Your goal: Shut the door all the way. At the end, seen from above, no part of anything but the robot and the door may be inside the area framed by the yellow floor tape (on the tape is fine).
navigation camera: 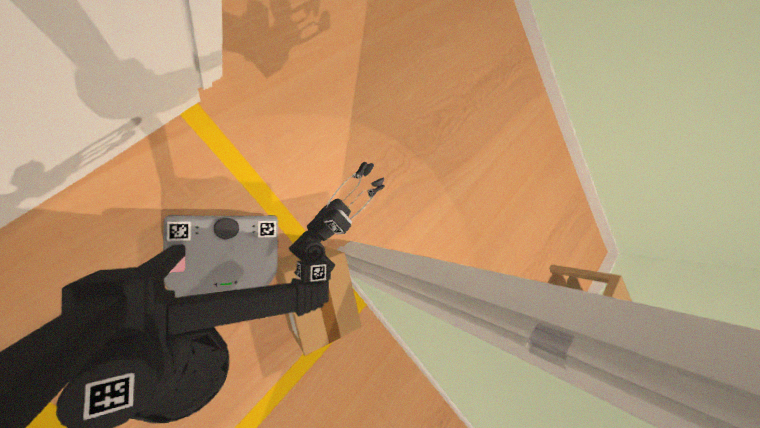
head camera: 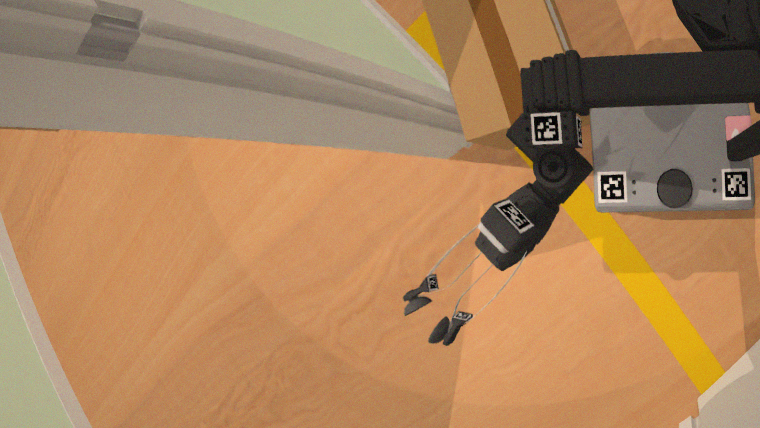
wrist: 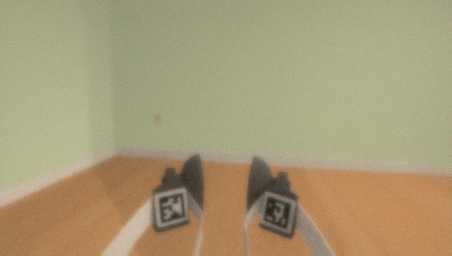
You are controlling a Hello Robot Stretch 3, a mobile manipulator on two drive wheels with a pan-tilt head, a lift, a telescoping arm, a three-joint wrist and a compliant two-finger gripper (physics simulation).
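Places are measured from the robot's base along level axes (x back, y right, z up), in metres.
Pixels of known places: gripper, between the fingertips: (navigation camera: 377, 170) (head camera: 418, 328); robot's base, origin of its link: (navigation camera: 226, 227) (head camera: 672, 186).
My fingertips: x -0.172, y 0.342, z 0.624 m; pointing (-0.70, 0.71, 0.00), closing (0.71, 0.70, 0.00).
Ahead of a thing's pixels: the offset from my fingertips to its top centre. "*": to the spot under its first point.
A white panel (head camera: 736, 396) (navigation camera: 117, 63), apparently the door, stands open; part of it shows at the head view's bottom right and the navigation view's upper left. The brown cardboard box @(dy -0.022, dx +0.445, dz -0.345 m) (head camera: 475, 101) (navigation camera: 313, 332) stands near the tape corner, against the end of the wall, partly under my wrist. Yellow floor tape @(* dy -0.273, dx -0.062, dz -0.623 m) (head camera: 643, 292) (navigation camera: 228, 164) runs beside my base and past the box; part of the box reaches over the framed area. My gripper (head camera: 431, 319) (navigation camera: 370, 178) (wrist: 226, 174) is open and empty, above the floor on the far side of the tape.
The grey end face of the wall (head camera: 212, 111) (navigation camera: 478, 297), with a metal plate @(* dy +0.104, dx +0.326, dz +0.381 m) (head camera: 111, 31) (navigation camera: 551, 342), stands close beside the box and my wrist. Green walls (navigation camera: 664, 132) (wrist: 280, 75) stand beyond. A brown wooden object (navigation camera: 585, 273) shows beyond the wall end. My base (head camera: 672, 138) (navigation camera: 212, 260) is beside the box.
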